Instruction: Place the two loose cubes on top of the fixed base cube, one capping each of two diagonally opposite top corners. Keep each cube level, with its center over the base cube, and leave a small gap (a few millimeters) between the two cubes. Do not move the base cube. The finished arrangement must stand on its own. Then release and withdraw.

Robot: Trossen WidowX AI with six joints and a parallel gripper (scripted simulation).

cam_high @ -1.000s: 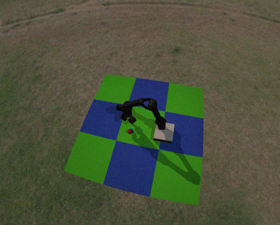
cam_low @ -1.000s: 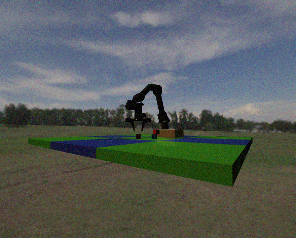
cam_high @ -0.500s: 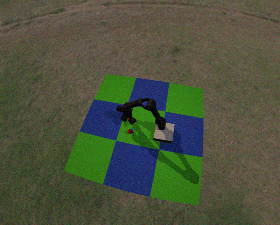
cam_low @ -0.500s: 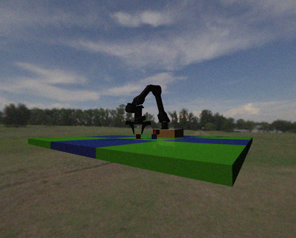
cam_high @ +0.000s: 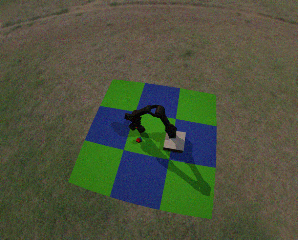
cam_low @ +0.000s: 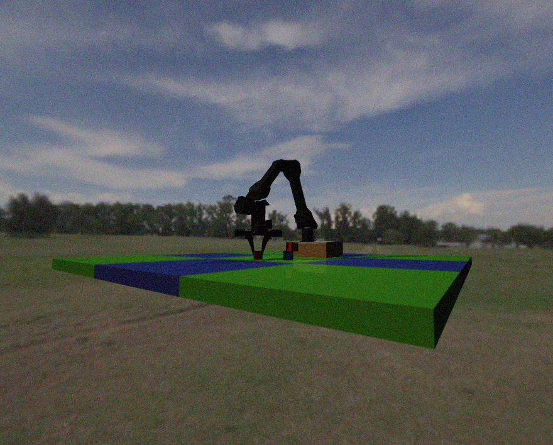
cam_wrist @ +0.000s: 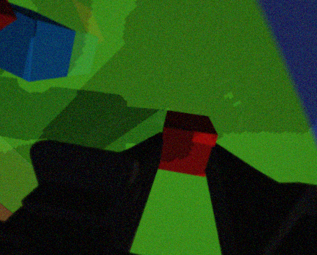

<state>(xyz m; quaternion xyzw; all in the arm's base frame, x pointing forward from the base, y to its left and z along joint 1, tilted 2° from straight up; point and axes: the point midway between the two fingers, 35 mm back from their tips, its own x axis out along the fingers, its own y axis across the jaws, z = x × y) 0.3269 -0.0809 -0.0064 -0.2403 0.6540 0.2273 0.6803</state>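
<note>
My gripper tip is now 2 cm past the red cube, 14 cm to the right of it and 3 cm below it. Round my gripper tip: blue cube 3 cm behind, 12 cm to the left.
</note>
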